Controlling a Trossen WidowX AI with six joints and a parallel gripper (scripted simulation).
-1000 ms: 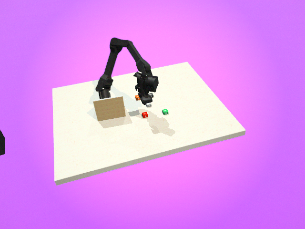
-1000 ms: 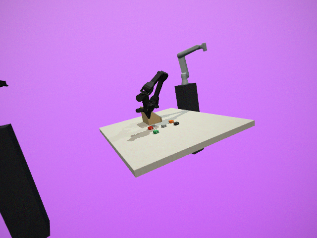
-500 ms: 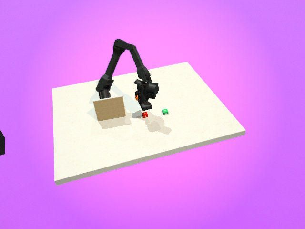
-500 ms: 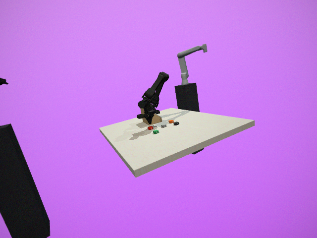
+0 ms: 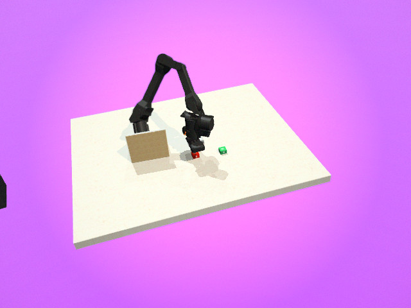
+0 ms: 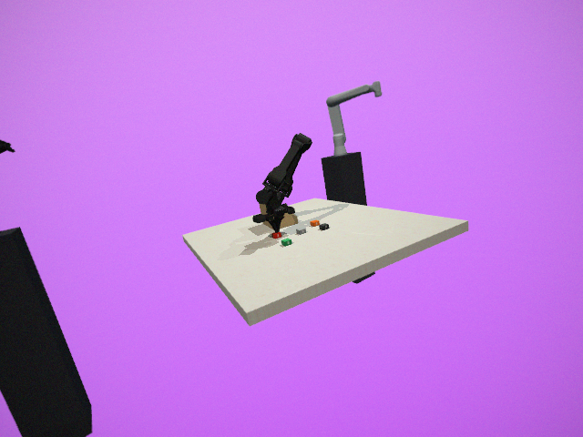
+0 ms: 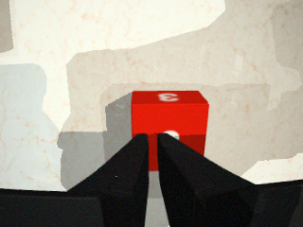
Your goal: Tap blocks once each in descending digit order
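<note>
My gripper tip is 10 mm to the left of the red block and 10 mm above it. From my gripper tip the other things lie so: green block 130 mm ahead, 40 mm to the right, 10 mm below; then orange block 30 mm ahead, 190 mm to the left, 10 mm below; then grey block 60 mm ahead, 90 mm to the left, 10 mm below.
</note>
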